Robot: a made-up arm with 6 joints. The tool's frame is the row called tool. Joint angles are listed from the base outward. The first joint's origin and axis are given. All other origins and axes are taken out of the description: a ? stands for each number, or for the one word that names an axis. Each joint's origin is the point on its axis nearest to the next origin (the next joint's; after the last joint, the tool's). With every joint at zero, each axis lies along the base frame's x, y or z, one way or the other. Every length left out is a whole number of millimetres.
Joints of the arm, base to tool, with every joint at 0 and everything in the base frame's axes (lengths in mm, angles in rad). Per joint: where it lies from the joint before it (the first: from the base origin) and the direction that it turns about. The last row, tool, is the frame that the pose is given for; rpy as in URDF.
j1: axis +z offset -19 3 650
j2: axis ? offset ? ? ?
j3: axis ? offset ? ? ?
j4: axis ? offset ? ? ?
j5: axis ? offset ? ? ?
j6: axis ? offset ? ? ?
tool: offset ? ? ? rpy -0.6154 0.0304 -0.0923
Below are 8 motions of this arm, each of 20 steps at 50 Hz.
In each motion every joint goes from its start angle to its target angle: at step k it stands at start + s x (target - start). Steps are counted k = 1, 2, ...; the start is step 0. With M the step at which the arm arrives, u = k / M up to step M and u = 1 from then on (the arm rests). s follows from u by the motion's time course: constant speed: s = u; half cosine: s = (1 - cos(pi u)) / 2; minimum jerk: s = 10 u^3 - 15 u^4 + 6 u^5.
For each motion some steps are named. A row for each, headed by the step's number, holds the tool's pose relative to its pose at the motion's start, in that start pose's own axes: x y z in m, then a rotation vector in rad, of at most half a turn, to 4 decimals.
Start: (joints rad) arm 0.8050 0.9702 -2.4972 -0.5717 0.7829 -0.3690
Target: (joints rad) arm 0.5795 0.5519 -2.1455 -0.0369 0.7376 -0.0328
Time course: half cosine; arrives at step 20
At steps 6, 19, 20:
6: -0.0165 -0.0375 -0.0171 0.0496 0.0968 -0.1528
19: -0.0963 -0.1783 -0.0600 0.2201 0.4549 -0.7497
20: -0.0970 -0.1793 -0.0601 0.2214 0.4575 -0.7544

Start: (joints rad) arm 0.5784 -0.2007 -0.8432 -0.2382 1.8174 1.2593
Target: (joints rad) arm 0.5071 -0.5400 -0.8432 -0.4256 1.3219 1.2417
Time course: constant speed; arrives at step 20
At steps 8, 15, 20:
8: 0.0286 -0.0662 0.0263 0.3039 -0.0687 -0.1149
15: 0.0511 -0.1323 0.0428 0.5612 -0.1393 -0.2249
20: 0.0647 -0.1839 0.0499 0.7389 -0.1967 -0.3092

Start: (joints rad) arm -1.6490 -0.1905 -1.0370 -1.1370 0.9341 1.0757
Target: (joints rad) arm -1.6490 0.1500 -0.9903 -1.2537 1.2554 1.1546
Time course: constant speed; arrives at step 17
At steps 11, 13, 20:
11: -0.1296 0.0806 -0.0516 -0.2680 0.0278 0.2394
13: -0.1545 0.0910 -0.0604 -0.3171 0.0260 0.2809
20: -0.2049 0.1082 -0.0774 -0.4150 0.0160 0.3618

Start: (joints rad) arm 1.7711 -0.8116 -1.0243 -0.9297 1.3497 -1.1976
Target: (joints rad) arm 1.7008 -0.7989 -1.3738 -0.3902 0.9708 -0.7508
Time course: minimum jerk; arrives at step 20
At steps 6, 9, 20:
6: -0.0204 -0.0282 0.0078 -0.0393 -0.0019 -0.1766
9: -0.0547 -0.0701 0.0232 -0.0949 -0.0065 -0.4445
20: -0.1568 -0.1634 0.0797 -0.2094 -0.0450 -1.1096

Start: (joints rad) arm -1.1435 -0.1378 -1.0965 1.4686 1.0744 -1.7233
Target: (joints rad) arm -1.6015 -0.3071 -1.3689 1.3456 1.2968 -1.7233
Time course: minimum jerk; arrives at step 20
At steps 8, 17, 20:
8: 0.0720 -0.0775 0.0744 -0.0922 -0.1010 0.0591
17: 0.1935 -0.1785 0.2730 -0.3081 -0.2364 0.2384
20: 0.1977 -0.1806 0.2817 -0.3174 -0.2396 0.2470

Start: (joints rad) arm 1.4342 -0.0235 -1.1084 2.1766 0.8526 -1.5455
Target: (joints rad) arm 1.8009 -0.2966 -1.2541 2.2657 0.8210 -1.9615
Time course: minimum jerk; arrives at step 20
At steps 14, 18, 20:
14: 0.0091 0.3054 0.1310 0.4062 -0.3205 0.3053
18: 0.0080 0.3527 0.1696 0.4820 -0.3872 0.3378
20: 0.0079 0.3552 0.1719 0.4861 -0.3910 0.3393

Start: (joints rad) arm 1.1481 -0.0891 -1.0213 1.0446 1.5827 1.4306
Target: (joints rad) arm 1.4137 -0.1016 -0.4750 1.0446 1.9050 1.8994
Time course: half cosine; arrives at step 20
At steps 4, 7, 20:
4: 0.0215 0.0132 -0.0257 -0.0736 0.0389 -0.0706
7: 0.0620 0.0320 -0.0741 -0.2080 0.1044 -0.2085
20: 0.2297 0.0353 -0.2644 -0.7154 0.2814 -0.8503

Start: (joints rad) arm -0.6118 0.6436 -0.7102 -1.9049 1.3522 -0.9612
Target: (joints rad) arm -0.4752 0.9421 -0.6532 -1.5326 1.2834 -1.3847
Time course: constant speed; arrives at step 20
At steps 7, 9, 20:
7: 0.0768 -0.0013 0.0400 0.0093 -0.2410 0.1313
9: 0.0976 0.0004 0.0525 0.0123 -0.3091 0.1699
20: 0.2014 0.0265 0.1270 0.0343 -0.6781 0.3847

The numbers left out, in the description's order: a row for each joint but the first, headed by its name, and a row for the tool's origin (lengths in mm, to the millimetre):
j2: axis +y, xyz -25 20 0
j3: axis +y, xyz 39 0 194
j4: axis -z, xyz 131 0 -599
j5: axis +y, xyz -13 16 0
j6: axis -z, xyz 20 0 -86
tool: xyz 23 -6 0

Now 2 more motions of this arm.
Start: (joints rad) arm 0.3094 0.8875 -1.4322 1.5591 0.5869 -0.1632
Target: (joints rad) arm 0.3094 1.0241 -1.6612 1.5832 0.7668 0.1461
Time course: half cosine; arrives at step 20
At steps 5, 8, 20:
5: -0.0005 0.0082 0.0026 0.0156 0.0440 -0.0180
8: -0.0015 0.0192 0.0061 0.0348 0.1044 -0.0414
20: -0.0067 0.0529 0.0190 0.0802 0.3067 -0.1099

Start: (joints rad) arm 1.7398 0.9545 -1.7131 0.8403 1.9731 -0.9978
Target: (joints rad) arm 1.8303 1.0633 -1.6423 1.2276 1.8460 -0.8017
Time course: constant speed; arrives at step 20
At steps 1, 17, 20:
1: 0.0021 -0.0006 -0.0057 0.0121 -0.0053 -0.0130
17: 0.0260 -0.0111 -0.0962 0.2127 -0.0686 -0.2497
20: 0.0286 -0.0135 -0.1131 0.2515 -0.0760 -0.2996

